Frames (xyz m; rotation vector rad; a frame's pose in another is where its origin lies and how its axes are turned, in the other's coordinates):
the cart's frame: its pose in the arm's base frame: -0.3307 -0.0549 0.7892 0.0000 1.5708 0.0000
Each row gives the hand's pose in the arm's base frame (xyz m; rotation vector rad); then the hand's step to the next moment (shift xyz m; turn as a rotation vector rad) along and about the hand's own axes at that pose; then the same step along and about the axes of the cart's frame.
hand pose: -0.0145 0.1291 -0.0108 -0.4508 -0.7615 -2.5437
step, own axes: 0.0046 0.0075 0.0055 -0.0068 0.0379 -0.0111
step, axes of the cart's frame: -0.0096 -0.0039 0.0008 -0.0048 -0.0327 0.0227
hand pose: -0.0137 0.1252 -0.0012 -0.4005 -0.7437 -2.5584
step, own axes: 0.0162 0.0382 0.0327 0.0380 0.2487 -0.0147
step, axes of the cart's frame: -0.0495 -0.0159 0.0096 -0.1108 -0.2091 0.0867
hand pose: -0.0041 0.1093 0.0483 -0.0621 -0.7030 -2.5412
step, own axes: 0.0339 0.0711 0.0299 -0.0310 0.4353 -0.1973
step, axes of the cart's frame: -0.0651 -0.0534 0.0017 -0.0286 -0.4063 0.2519
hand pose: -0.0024 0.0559 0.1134 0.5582 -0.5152 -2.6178
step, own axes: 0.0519 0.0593 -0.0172 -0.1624 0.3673 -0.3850
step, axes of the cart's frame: 0.0047 -0.0787 -0.0169 0.1209 -0.3378 0.4252
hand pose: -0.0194 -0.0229 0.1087 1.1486 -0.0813 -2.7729
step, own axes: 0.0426 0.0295 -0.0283 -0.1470 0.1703 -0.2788
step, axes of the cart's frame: 0.0468 -0.0354 -0.0066 0.0769 -0.1456 0.3182
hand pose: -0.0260 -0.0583 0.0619 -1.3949 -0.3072 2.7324
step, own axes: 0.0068 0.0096 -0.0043 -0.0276 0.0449 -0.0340
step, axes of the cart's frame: 0.0098 -0.0078 -0.0002 0.0066 -0.0427 0.0454
